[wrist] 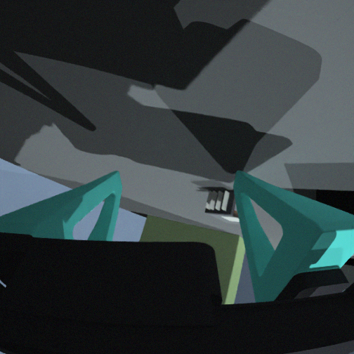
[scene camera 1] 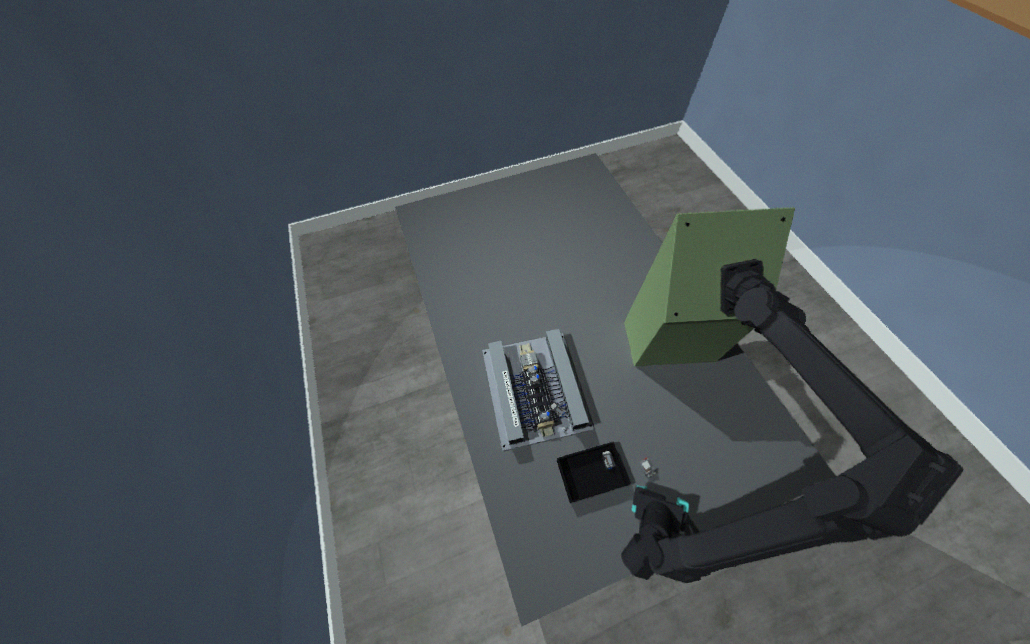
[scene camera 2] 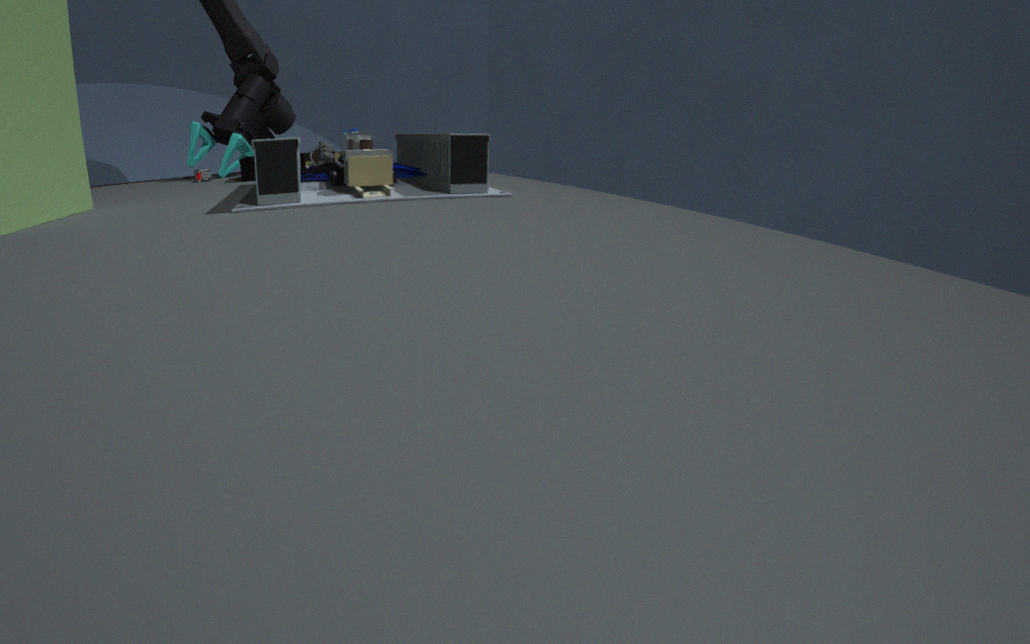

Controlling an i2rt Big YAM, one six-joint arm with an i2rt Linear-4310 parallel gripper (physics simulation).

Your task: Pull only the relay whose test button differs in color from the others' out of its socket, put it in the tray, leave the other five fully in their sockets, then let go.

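Frame: origin at the arm's base, x ahead, y left, z up, level; centimetres.
Seen in the pictures: gripper, between the fingertips: [scene camera 1: 661, 494]; arm's base, origin of its link: [scene camera 1: 739, 286].
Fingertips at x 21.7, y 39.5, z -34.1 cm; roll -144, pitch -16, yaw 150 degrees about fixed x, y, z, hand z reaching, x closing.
Offsets run from my fingertips to a thing's top centre. Level surfaces: height alone.
A relay with a red button @[dx +1.4, dy -7.0, dz +0.7 cm] [scene camera 1: 647, 466] [scene camera 2: 201, 175] [wrist: 218, 201] lies on the dark mat right of the black tray @[dx +16.7, dy -8.1, dz +2.2 cm] [scene camera 1: 600, 496] [scene camera 2: 246, 169]. Its pins show in the wrist view. Another clear relay @[dx +11.5, dy -10.4, dz +1.7 cm] [scene camera 1: 608, 460] lies in the tray near its right wall; its button colour is too small to tell. The socket row @[dx +27.1, dy -31.1, dz +1.9 cm] [scene camera 1: 540, 394] on the panel holds relays with blue buttons; a tilted piece @[dx +22.2, dy -25.6, dz +4.3 cm] [scene camera 1: 554, 407] [scene camera 2: 326, 154] shows among them, and how each is seated is unclear. My gripper [scene camera 1: 661, 497] [scene camera 2: 205, 170] [wrist: 177, 178] is open and empty, above the mat near the loose relay, which shows beside the right finger in the wrist view.
The grey panel [scene camera 1: 497, 438] [scene camera 2: 326, 194] has two raised wire ducts @[dx +18.2, dy -35.1, dz +4.9 cm] [scene camera 1: 568, 379] @[dx +36.6, dy -33.8, dz +4.9 cm] [scene camera 2: 468, 163] along its sides, with blue wires between. The tall green pedestal [scene camera 1: 695, 265] [scene camera 2: 34, 113] bears the arm at the right of scene view 1. The mat @[dz -1.4 cm] [scene camera 1: 501, 258] lies beneath.
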